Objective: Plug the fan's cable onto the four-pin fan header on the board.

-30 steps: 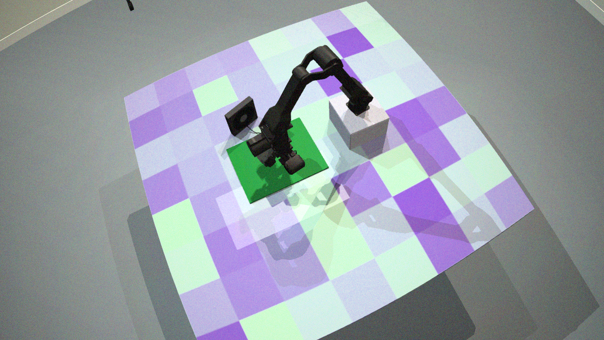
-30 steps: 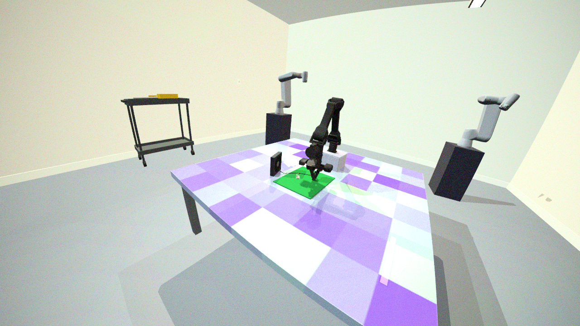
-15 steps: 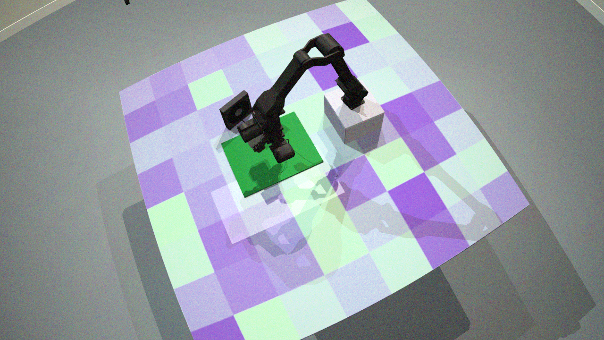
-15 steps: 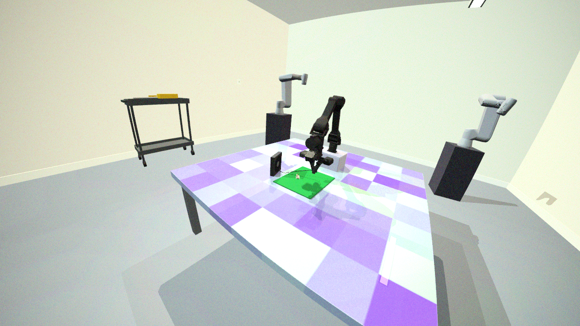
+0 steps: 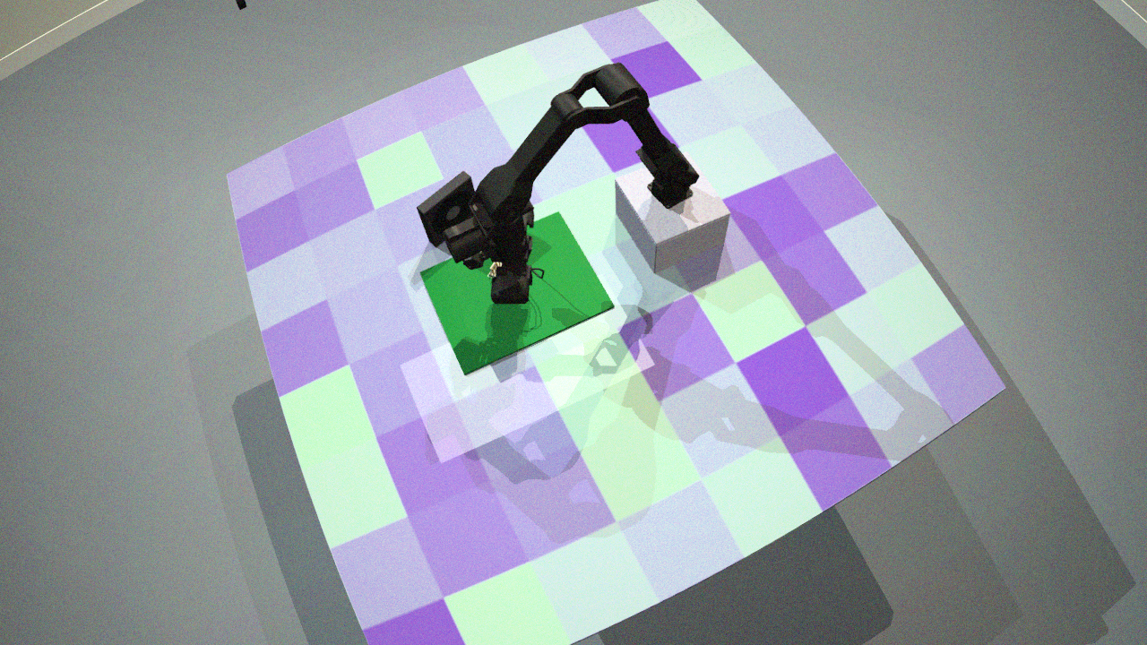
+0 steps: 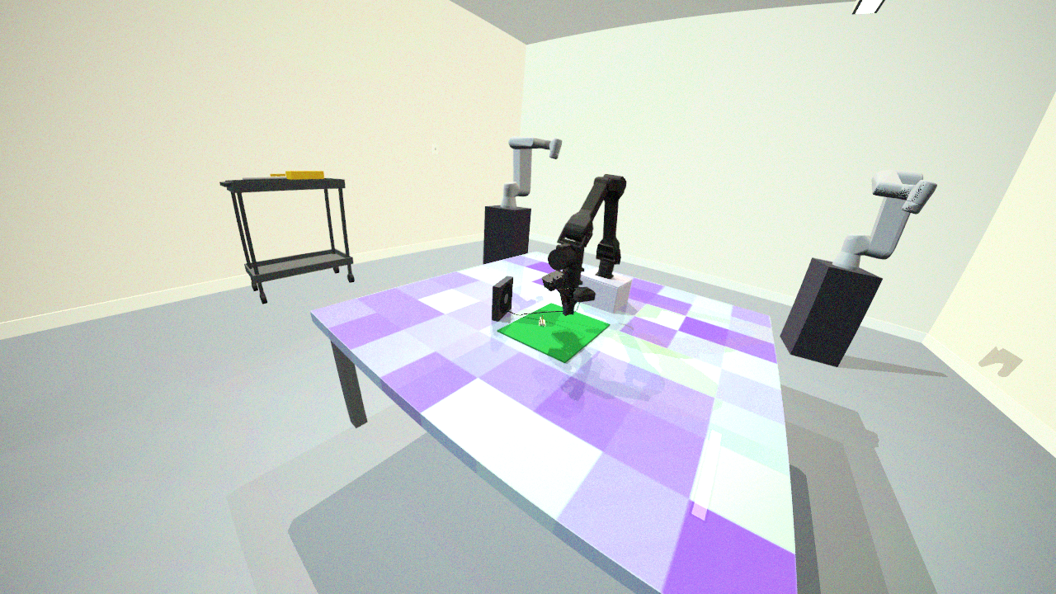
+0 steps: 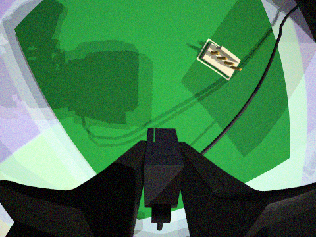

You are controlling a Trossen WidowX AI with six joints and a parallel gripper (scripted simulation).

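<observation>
My gripper tip is now 10 mm short of the white fan header, 70 mm to the left of it and 60 mm above it. The rest, counted from my gripper tip: black fan plug: 10 mm behind, 10 mm above; then green board: 10 mm ahead, 20 mm to the right, 80 mm below; then black fan: 20 mm ahead, 210 mm to the right.
</observation>
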